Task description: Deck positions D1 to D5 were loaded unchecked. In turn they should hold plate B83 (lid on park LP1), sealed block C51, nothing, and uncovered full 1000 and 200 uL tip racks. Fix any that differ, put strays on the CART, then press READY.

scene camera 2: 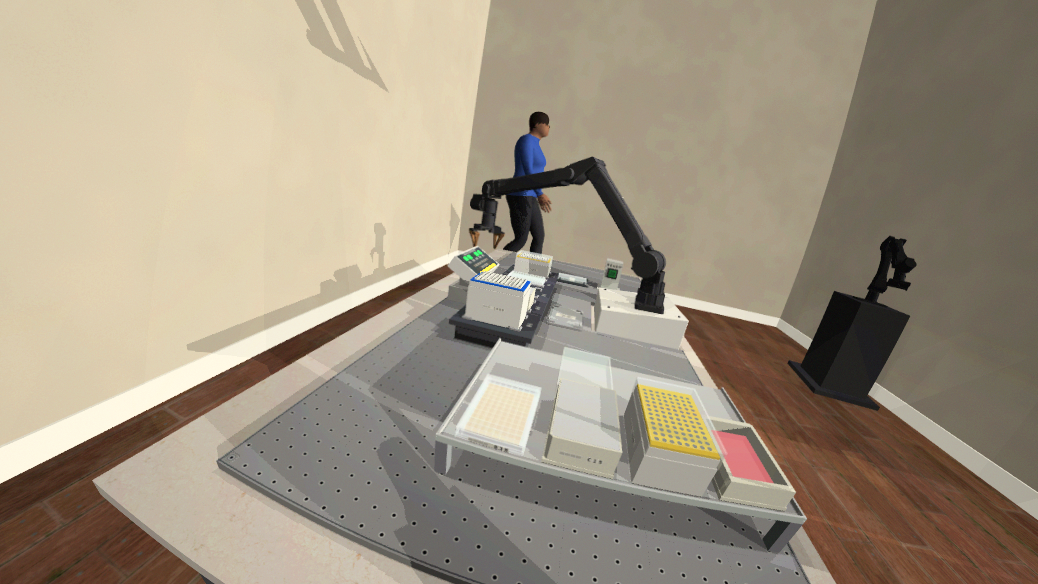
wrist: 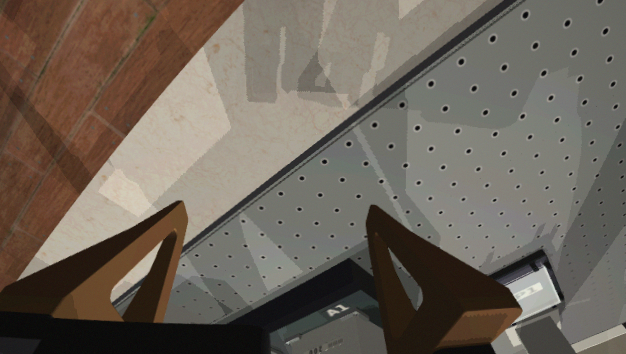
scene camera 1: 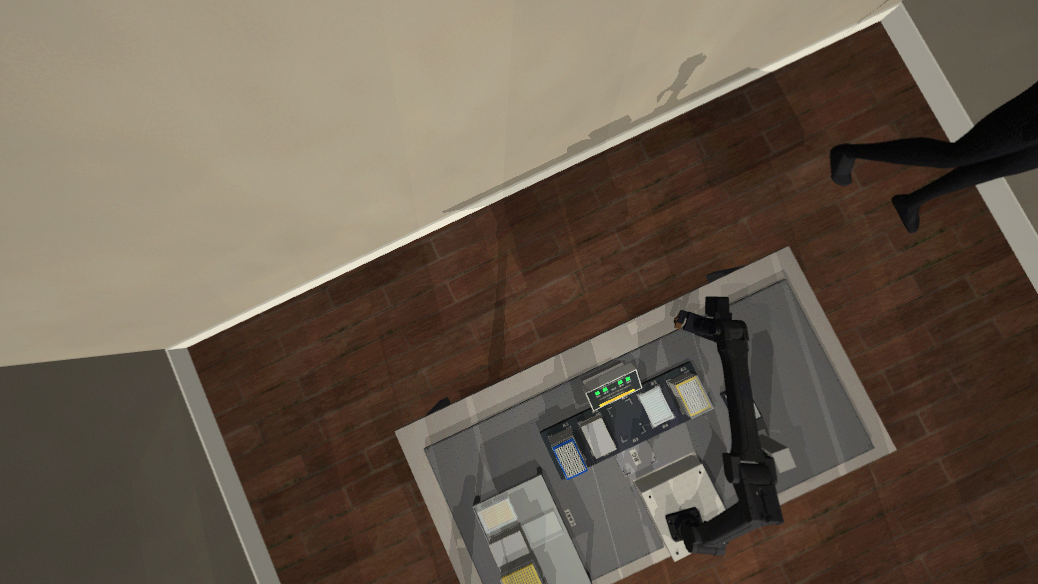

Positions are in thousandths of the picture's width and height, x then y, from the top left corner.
Scene:
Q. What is the gripper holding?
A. Nothing.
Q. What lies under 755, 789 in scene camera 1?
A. A white box with green button.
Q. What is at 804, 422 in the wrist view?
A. A perforated grey plate.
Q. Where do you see a white plate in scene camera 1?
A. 630, 688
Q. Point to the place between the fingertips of the gripper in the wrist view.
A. At 445, 600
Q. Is the gripper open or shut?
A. Open.

